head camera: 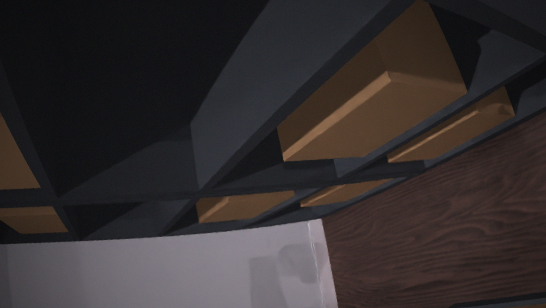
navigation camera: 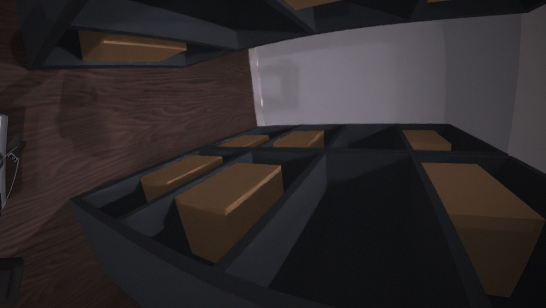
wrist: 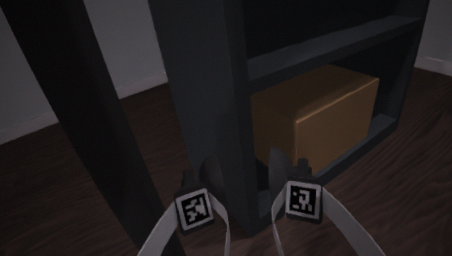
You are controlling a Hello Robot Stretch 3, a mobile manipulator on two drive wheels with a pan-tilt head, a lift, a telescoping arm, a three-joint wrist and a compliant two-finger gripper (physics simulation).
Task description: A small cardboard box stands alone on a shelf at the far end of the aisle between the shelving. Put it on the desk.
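Frame: origin at the robot's base, x ahead, y left, z up, level; centimetres.
Seen in the pictures: gripper, fingertip midpoint: [navigation camera: 4,130] [wrist: 245,170].
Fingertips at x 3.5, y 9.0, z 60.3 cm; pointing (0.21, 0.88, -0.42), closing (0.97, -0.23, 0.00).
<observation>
Offsets run from my fingertips to a thing's middle. "spot": to the spot under its first point. Level surfaces: height alone.
My gripper [wrist: 245,170] is open with nothing between its fingers. In the wrist view its tips are over the lower front corner of a dark shelving unit [wrist: 200,75]. A brown cardboard box @(dx +42.3, dy +59.3, dz -39.1 cm) [wrist: 330,132] sits in that unit's bottom compartment, beyond the right finger. Part of the gripper [navigation camera: 18,144] also shows at the left edge of the navigation view. I cannot tell whether any box in view is the small one standing alone. The desk does not show in these views.
Shelving [head camera: 240,100] [navigation camera: 120,250] with several brown boxes @(spot: dx +64.2, dy -17.2, dz +12.7 cm) [head camera: 380,110] [navigation camera: 230,190] stands close by. Another unit [navigation camera: 42,30] stands across the wood floor @(dz -60.2 cm) [head camera: 425,200] [navigation camera: 165,100]. A pale wall [head camera: 150,270] [navigation camera: 360,75] closes the end. A dark slanted bar [wrist: 75,85] crosses the wrist view's left.
</observation>
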